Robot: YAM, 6 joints.
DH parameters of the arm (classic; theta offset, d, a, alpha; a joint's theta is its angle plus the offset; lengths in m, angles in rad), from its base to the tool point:
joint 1: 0 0.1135 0.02 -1.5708
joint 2: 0 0 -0.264 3.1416
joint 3: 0.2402 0 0.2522 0
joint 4: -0.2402 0 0.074 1.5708
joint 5: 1.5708 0 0 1.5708
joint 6: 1.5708 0.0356 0 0
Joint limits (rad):
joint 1: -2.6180..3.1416
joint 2: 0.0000..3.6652
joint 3: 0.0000..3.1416
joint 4: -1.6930..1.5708
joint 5: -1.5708..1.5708
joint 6: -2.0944..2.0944
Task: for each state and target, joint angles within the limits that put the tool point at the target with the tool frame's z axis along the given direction. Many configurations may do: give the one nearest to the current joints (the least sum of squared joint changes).
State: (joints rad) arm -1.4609 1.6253 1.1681 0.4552 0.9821 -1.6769
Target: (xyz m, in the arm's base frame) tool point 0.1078 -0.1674 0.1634 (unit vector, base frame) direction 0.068 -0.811 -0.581
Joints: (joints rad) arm -0.9205 1.0637 0.3616 -0.0002 0.4522 -1.6769
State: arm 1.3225 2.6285 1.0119 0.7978 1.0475 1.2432
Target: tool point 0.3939 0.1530 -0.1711 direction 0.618 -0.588 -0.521
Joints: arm 0.4375 3.0169 1.5738 0.4100 0.9187 1.2432
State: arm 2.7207 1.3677 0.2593 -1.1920 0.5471 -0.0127
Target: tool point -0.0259 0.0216 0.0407 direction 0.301 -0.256 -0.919
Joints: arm 2.4436 1.4227 0.0021 -0.5563 -0.0027 -0.0127
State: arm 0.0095 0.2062 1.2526 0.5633 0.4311 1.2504
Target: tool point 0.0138 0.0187 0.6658 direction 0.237 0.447 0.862
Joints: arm 0.4784 0.9992 1.9363 0.1838 -0.2920 1.2504
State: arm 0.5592 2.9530 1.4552 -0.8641 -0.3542 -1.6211
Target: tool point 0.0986 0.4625 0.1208 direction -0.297 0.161 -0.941
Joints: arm 1.3362 2.4182 1.9367 -0.9966 -0.3325 -1.6211
